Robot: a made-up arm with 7 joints.
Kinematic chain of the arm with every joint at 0, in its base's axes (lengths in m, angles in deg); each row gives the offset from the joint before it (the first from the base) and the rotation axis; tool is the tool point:
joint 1: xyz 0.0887 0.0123 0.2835 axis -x
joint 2: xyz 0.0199 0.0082 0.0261 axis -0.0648 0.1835 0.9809
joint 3: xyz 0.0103 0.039 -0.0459 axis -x
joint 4: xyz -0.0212 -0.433 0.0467 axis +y
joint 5: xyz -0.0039 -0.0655 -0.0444 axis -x
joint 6: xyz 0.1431 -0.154 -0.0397 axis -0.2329 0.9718 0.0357
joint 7: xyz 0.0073 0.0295 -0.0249 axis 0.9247 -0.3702 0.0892
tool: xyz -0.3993 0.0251 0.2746
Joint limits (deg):
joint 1: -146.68..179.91
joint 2: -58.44..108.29
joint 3: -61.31..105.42
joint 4: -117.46..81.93
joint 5: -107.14..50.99
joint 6: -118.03..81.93
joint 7: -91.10..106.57
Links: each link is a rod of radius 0.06 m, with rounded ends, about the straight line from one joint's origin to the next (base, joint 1, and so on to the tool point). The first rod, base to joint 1, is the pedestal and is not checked.
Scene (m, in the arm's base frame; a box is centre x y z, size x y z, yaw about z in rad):
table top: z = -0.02
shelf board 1: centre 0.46 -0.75 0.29 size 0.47 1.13 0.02 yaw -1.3
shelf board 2: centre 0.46 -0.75 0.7 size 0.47 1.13 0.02 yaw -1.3
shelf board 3: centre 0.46 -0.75 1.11 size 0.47 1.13 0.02 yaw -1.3
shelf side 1: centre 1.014 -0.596 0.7 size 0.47 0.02 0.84 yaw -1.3
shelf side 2: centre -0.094 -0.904 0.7 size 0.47 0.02 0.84 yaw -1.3
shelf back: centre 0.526 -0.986 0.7 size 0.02 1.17 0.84 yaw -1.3
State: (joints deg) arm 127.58 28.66 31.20 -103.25 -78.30 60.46 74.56
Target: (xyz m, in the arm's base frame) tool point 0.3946 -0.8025 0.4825
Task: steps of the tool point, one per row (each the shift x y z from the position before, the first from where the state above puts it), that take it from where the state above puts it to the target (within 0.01 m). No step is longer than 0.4 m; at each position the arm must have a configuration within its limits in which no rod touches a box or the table.
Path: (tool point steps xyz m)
1: -0.0012 -0.2810 0.2409
2: -0.0981 -0.3246 0.0812
3: -0.1605 -0.2630 -0.0859
4: -0.1770 -0.1183 -0.1893
5: 0.1005 -0.1446 0.0224
6: 0.0413 -0.1411 0.0035
7: -0.0266 -0.1295 -0.0259

